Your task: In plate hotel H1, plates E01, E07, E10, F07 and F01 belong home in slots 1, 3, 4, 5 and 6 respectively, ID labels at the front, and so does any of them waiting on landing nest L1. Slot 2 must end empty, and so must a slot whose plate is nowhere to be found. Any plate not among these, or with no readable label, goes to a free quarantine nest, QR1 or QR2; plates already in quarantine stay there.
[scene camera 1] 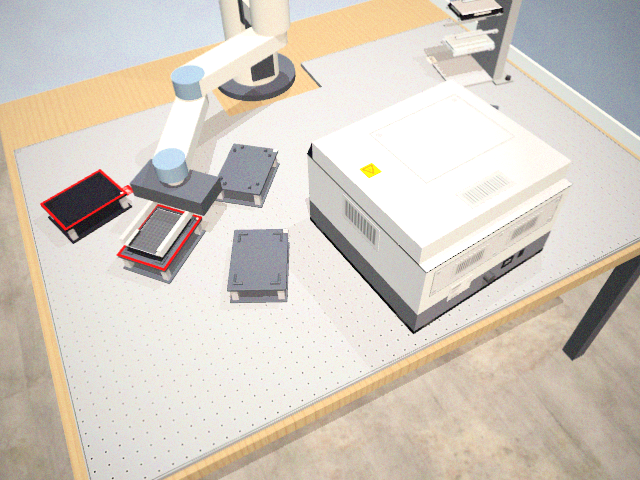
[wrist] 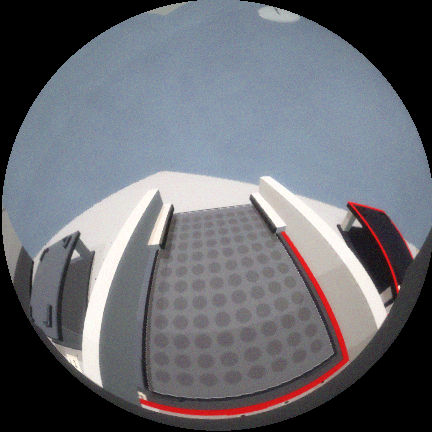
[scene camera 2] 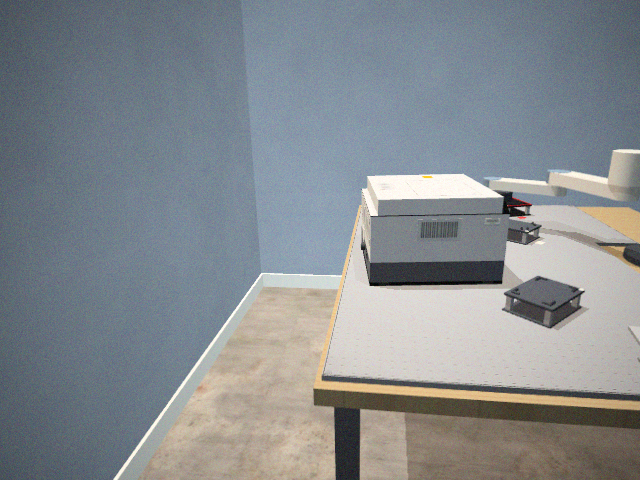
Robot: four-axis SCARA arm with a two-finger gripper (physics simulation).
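Seen in the pictures: gripper, fingertip midpoint: (scene camera 1: pixel 140 247) (wrist: pixel 210 191); arm's base, link origin: (scene camera 1: pixel 255 77).
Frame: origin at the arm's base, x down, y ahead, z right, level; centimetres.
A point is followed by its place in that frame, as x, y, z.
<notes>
My gripper (scene camera 1: pixel 142 245) @(-9.2, 59.4, 50.4) (wrist: pixel 210 191) @(-9.2, 59.4, 50.4) is shut with nothing held. Its two fingers stand over the long sides of a grey-topped plate (scene camera 1: pixel 157 229) @(-7.7, 54.6, 45.7) (wrist: pixel 225 310) @(-7.7, 54.2, 44.1), with their pads near its far end in the wrist view. The plate lies flat on the red-rimmed nest QR1 (scene camera 1: pixel 173 258) @(-6.0, 62.7, 45.0) (wrist: pixel 345 356); its front label is hidden. QR2 (scene camera 1: pixel 46 205) @(-6.2, 33.3, 66.8) (wrist: pixel 367 220) @(-6.3, 40.8, 60.2) has a red rim and a black top; I cannot tell whether that is a plate. Landing nest L1 (scene camera 1: pixel 258 260) @(-6.3, 72.1, 29.1) (wrist: pixel 50 290) bears no plate. Part of hotel H1 (scene camera 1: pixel 498 49) @(-11.6, 37.8, -61.3) shows with several plates; their labels are unreadable.
A large white instrument (scene camera 1: pixel 429 170) @(-26.7, 83.1, -3.9) (scene camera 2: pixel 436 237) @(-15.7, 77.8, -27.5) stands between the nests and the table's edge. A grey nest with round pegs (scene camera 1: pixel 248 167) @(-6.3, 44.0, 19.8) stands behind L1, near the arm. Another grey nest (scene camera 2: pixel 542 294) @(-6.3, 53.6, -42.0) stands near the instrument in scene camera 2.
</notes>
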